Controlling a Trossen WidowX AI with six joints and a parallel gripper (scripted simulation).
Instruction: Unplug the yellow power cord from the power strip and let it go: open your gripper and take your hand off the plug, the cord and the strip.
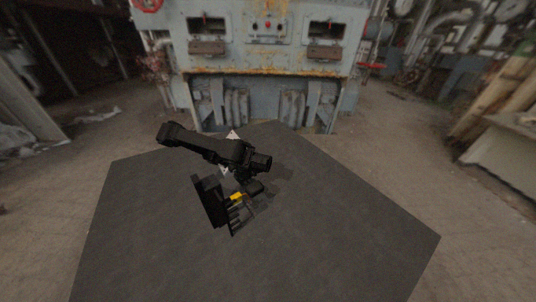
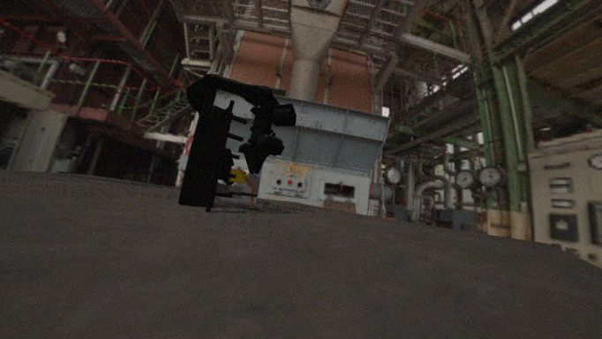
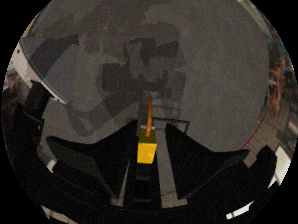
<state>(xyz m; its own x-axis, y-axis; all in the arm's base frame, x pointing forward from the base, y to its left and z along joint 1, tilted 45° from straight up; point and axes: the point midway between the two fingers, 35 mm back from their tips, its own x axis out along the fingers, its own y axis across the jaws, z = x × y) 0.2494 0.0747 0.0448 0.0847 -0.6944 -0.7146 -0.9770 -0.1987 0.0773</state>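
The yellow plug is 70 mm to the right of my gripper tip, 20 mm ahead of it and 10 mm below it.
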